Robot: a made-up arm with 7 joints.
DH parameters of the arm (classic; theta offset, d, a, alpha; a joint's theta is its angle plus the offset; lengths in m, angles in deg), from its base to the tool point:
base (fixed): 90 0.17 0.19 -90
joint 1: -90 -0.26 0.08 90
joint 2: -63.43 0 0.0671 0
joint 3: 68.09 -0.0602 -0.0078 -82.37
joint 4: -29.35 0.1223 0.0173 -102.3
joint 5: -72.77 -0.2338 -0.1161 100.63
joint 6: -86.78 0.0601 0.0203 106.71
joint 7: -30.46 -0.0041 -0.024 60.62
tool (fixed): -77.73 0.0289 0 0
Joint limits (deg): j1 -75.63..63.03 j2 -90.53..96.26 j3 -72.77..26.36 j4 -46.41..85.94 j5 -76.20..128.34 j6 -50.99..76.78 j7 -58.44..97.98
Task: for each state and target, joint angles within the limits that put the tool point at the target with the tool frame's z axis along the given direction. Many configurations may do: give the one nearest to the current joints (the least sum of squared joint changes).
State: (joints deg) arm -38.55 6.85 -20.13 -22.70 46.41 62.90 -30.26
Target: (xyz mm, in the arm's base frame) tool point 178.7 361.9 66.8 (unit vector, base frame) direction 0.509 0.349 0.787
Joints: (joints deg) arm -39.88 11.39 -1.33 -38.67 59.33 23.93 -31.66
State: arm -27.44 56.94 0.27 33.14 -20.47 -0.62 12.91
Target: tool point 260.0 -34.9 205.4 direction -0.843 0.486 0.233
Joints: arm -22.71 91.82 -5.20 27.75 -22.69 -28.19 8.09
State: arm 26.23 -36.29 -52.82 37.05 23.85 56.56 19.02
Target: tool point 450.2 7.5 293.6 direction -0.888 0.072 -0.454
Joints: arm 17.09 -70.99 -72.77 74.25 46.91 29.25 -6.68
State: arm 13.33 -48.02 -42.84 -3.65 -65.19 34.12 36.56
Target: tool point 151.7 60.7 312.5 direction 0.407 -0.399 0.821
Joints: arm 17.74 -48.69 -43.18 -25.68 -66.54 35.03 42.77
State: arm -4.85 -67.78 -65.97 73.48 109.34 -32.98 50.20
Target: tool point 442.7 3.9 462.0 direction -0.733 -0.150 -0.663
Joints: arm -6.74 -38.15 -59.18 73.00 117.11 -38.19 23.57
